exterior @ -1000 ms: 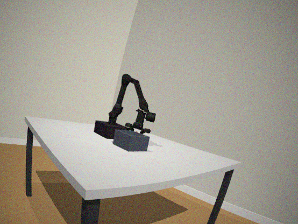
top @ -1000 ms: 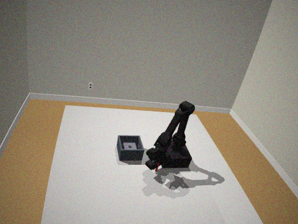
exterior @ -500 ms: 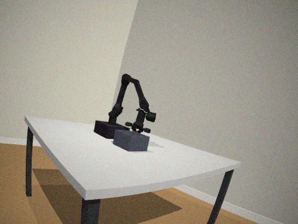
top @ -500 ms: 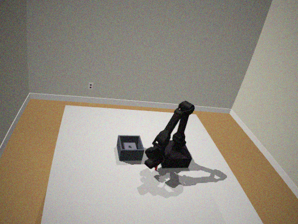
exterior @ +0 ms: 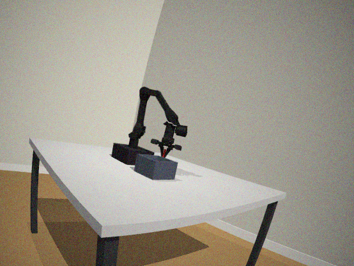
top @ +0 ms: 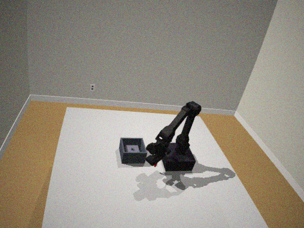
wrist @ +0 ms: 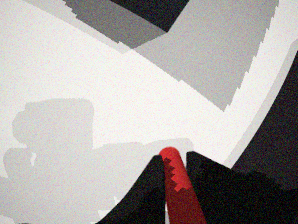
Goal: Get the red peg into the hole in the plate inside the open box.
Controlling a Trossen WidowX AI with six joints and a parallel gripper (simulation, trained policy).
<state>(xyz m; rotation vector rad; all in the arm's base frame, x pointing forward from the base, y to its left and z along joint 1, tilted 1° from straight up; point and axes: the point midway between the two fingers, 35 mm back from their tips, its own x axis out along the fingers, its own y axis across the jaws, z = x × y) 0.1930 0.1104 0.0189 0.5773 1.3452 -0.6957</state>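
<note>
My gripper tip is now 14 cm to the left of the plate, 13 cm short of it and 3 cm above it. Also, from my gripper tip: red peg: 2 cm above, 1 cm to the left, 1 cm behind; then dark grey box: 14 cm to the right, 13 cm ahead, 5 cm below.
</note>
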